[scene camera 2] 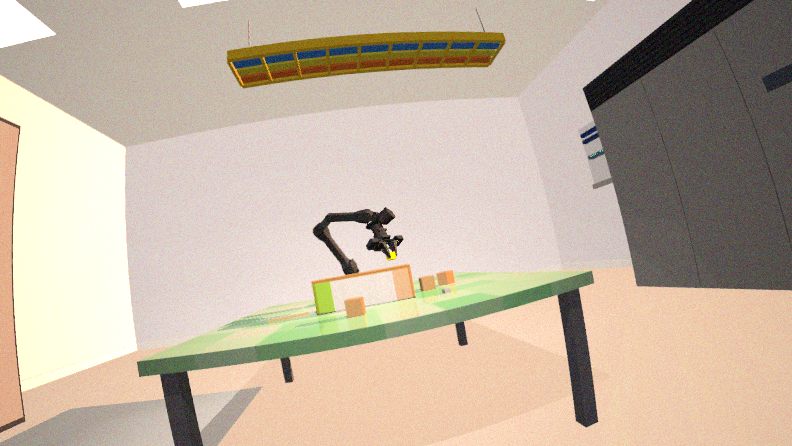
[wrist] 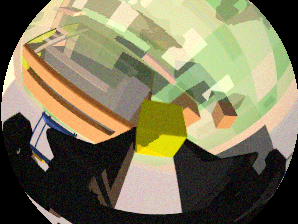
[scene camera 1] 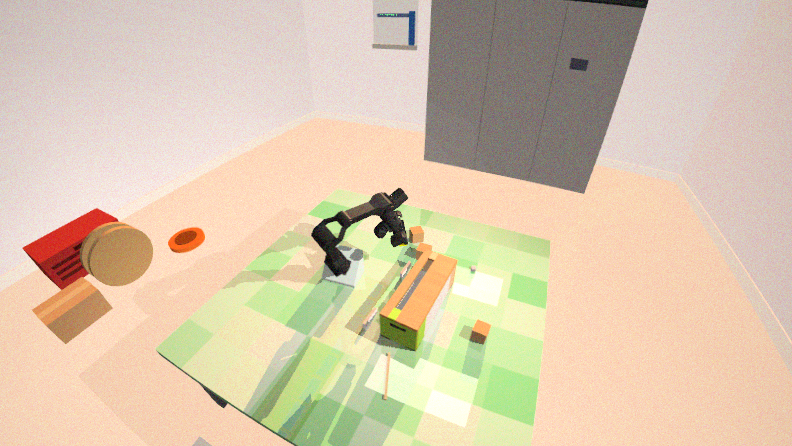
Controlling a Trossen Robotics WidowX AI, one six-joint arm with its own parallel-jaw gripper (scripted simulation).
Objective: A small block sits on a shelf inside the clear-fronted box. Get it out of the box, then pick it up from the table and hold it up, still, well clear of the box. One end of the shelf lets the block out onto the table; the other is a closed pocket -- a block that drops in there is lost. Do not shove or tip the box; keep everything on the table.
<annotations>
A box shows in scene camera 2, in the wrist view (94, 98) and in scene camera 1. One and the same spot on the box: (scene camera 2: 395, 283) is (scene camera 1: 450, 279).
</annotations>
